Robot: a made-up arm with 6 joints.
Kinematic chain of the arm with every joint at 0, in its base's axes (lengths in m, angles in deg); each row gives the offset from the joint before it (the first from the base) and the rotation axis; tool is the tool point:
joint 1: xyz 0 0 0.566 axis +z
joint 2: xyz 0 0 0 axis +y
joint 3: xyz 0 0 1.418 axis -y
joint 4: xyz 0 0 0 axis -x
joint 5: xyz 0.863 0 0 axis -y
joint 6: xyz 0 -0.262 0 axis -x
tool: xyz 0 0 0
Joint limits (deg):
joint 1: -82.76..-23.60
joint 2: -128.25..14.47
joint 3: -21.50..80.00
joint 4: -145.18..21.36
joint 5: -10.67..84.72
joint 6: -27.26..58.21
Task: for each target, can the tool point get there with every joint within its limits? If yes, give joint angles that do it. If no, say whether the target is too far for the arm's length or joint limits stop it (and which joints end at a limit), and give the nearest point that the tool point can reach.
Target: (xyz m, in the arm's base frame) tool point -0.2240 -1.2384 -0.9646
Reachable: no: joint limits stop it (at a limit: joint 1, joint 2, joint 3) | nearest point 0.0617 -0.9014 1.2244 | short by 2.233 m
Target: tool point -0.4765 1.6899 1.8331
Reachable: yes | joints -77.52 -70.50 62.85 -67.56 5.05 -4.20
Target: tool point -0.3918 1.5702 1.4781
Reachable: yes | joints -71.72 -88.38 29.40 -117.38 44.74 -3.31
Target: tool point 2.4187 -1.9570 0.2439
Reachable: no: too far | nearest point 0.8727 -0.7061 1.4666 | short by 2.334 m
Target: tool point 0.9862 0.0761 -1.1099
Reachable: no: joint limits stop it (at a limit: joint 1, joint 2, joint 3, joint 4) | nearest point -0.0317 1.9562 -0.5886 | short by 2.201 m
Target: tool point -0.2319 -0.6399 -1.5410
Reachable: no: joint limits stop it (at a limit: joint 1, joint 2, joint 3, joint 4) | nearest point -1.7734 0.5085 -0.8044 | short by 2.059 m
